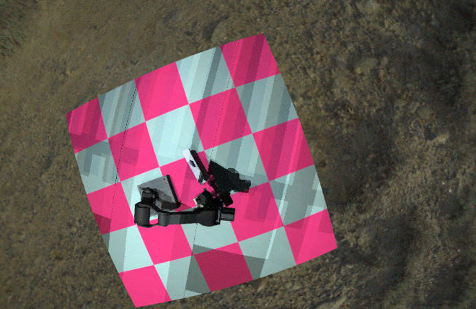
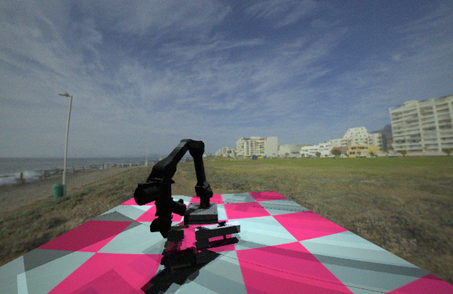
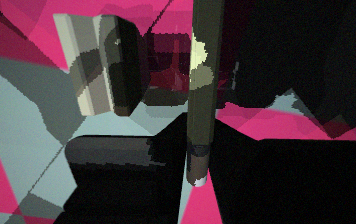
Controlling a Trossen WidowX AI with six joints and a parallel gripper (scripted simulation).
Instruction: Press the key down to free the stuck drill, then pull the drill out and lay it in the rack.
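My gripper tip is 4 cm to the right of the drill, 3 cm below it and 1 cm past it.
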